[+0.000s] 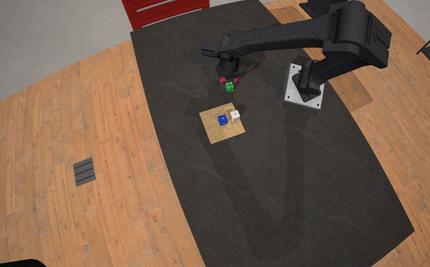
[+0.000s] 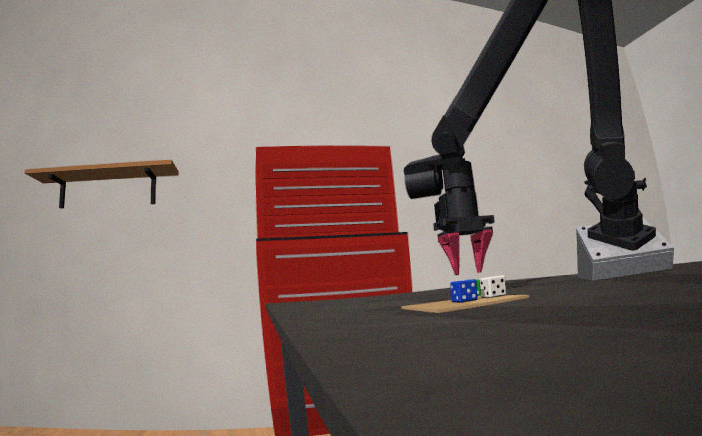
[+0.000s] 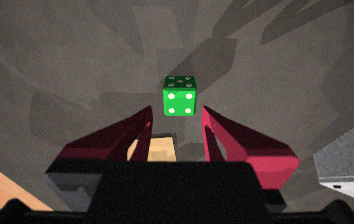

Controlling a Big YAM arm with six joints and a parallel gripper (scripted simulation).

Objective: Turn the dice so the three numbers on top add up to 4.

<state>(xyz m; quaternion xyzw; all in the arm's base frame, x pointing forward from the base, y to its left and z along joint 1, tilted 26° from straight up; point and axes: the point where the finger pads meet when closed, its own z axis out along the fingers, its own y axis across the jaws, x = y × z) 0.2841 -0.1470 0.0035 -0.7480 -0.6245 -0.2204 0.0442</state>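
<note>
My gripper is now 40 mm above the green die. Round my hand: blue die 80 mm ahead, 140 mm to the left, 30 mm below; then white die 30 mm ahead, 130 mm to the left, 30 mm below; then tan mat 90 mm ahead, 140 mm to the left, 50 mm below.
</note>
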